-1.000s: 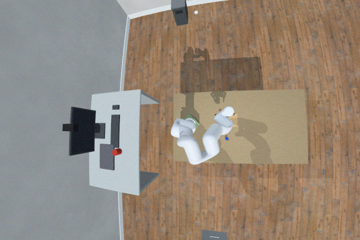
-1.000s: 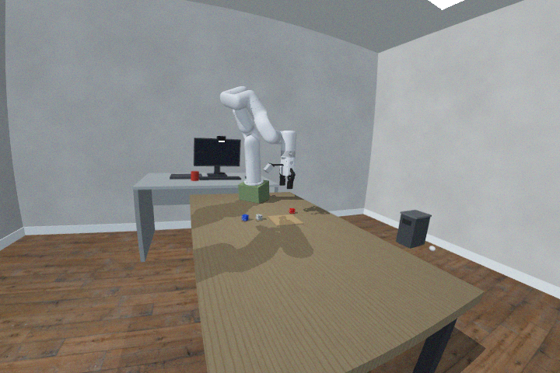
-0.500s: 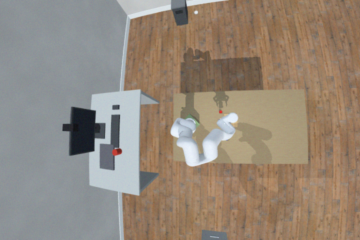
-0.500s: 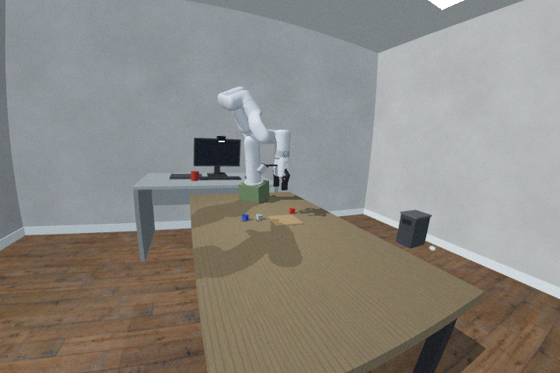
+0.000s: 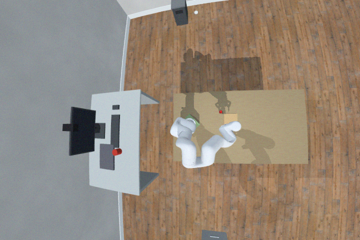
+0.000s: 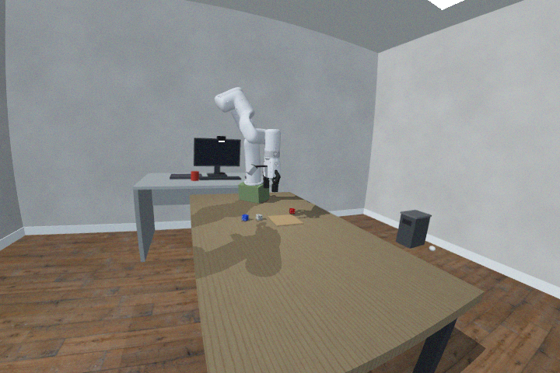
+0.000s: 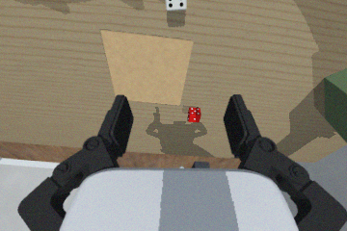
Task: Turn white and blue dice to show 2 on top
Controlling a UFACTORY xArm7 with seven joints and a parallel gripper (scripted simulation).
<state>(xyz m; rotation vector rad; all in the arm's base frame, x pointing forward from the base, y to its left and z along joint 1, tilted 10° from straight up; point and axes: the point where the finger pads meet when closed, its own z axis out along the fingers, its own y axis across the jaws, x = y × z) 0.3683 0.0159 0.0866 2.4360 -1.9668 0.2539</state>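
The white die lies 10 mm ahead of my hand, 50 mm to the right of it and 140 mm below it. Also, from my hand: red die 70 mm behind, 150 mm to the left, 140 mm below; tan mat 40 mm ahead, 70 mm to the left, 160 mm below; blue die 10 mm ahead, 120 mm to the right, 140 mm below.
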